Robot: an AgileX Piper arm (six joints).
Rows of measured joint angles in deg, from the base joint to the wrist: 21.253 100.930 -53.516 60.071 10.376 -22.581; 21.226 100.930 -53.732 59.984 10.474 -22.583; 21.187 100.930 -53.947 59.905 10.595 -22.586; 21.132 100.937 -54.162 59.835 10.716 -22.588; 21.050 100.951 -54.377 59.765 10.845 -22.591; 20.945 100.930 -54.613 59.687 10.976 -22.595; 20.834 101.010 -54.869 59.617 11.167 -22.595; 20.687 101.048 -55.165 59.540 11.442 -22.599; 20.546 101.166 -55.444 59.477 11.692 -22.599; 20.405 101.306 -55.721 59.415 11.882 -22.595; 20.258 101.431 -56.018 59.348 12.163 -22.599; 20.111 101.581 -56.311 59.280 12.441 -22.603; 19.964 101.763 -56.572 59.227 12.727 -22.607; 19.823 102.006 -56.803 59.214 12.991 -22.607
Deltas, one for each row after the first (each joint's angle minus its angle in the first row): -0.027 0.000 -0.216 -0.087 0.098 -0.002; -0.066 0.000 -0.431 -0.166 0.219 -0.005; -0.121 0.007 -0.646 -0.236 0.340 -0.007; -0.203 0.021 -0.861 -0.306 0.469 -0.010; -0.308 0.000 -1.097 -0.384 0.600 -0.014; -0.419 0.080 -1.353 -0.454 0.791 -0.014; -0.566 0.118 -1.649 -0.531 1.066 -0.018; -0.707 0.236 -1.928 -0.594 1.316 -0.018; -0.848 0.376 -2.205 -0.656 1.506 -0.014; -0.995 0.501 -2.502 -0.723 1.787 -0.018; -1.142 0.651 -2.795 -0.791 2.065 -0.022; -1.289 0.833 -3.056 -0.844 2.351 -0.026; -1.430 1.076 -3.287 -0.857 2.615 -0.026
